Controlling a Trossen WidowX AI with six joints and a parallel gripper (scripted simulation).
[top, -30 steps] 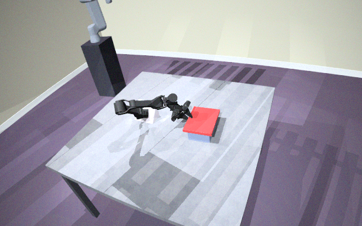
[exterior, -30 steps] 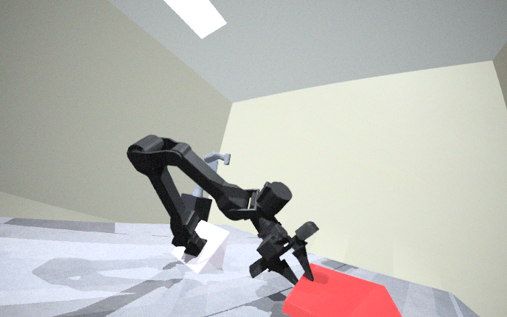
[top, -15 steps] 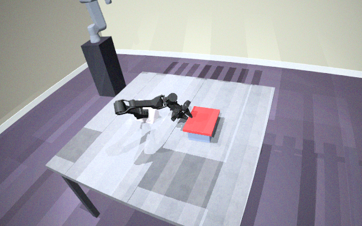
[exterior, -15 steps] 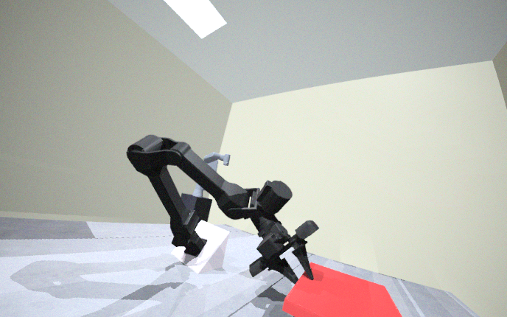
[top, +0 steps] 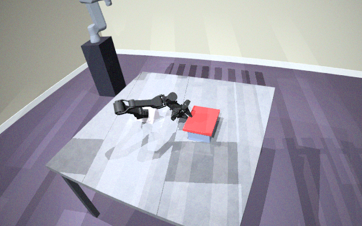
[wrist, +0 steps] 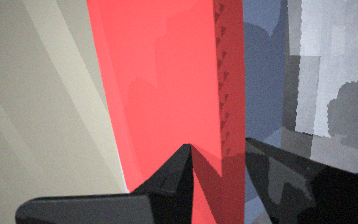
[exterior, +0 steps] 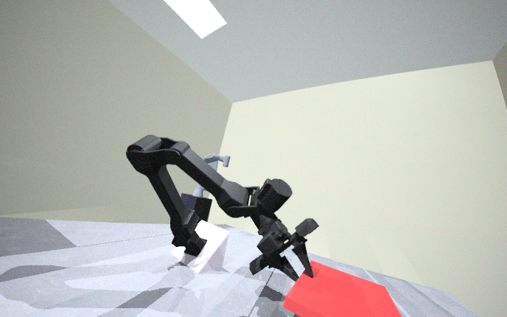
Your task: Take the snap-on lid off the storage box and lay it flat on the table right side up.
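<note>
Now: the red lid 80 mm ahead of my gripper tip. Round my gripper tip: pale blue storage box: 80 mm ahead, 50 mm below.
</note>
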